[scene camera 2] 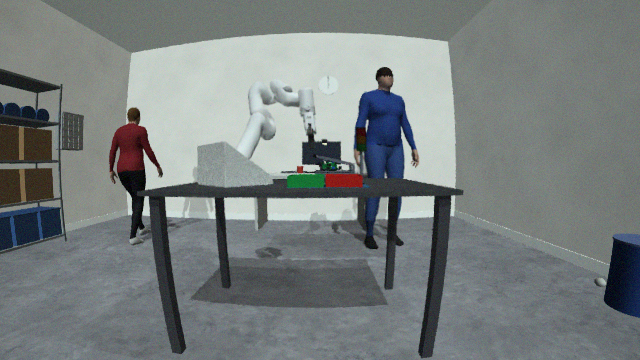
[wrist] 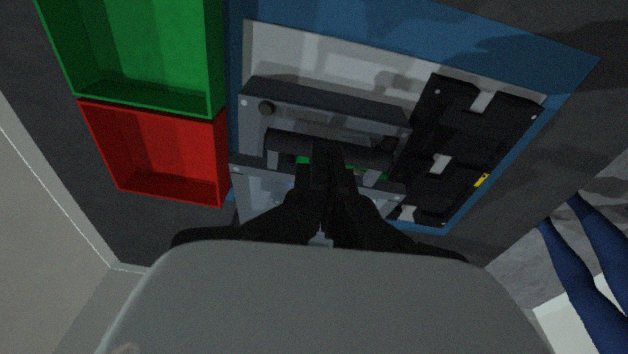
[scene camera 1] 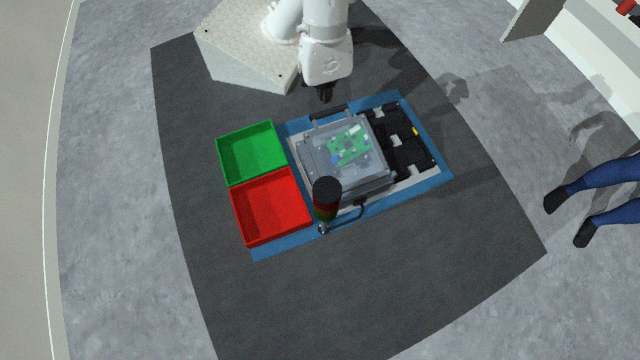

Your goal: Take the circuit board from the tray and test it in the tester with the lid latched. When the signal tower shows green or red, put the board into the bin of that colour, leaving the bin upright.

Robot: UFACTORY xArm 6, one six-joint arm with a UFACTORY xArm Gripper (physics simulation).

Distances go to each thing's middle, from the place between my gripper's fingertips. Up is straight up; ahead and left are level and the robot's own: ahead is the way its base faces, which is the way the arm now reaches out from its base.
Labels:
My gripper is now 100 mm short of the tester lid (scene camera 1: 348,150), 10 mm to the left of it and 50 mm above it. Round my hand: green bin (scene camera 1: 254,151): 40 mm behind, 190 mm to the right, 140 mm below; red bin (scene camera 1: 269,207): 110 mm ahead, 210 mm to the right, 140 mm below.

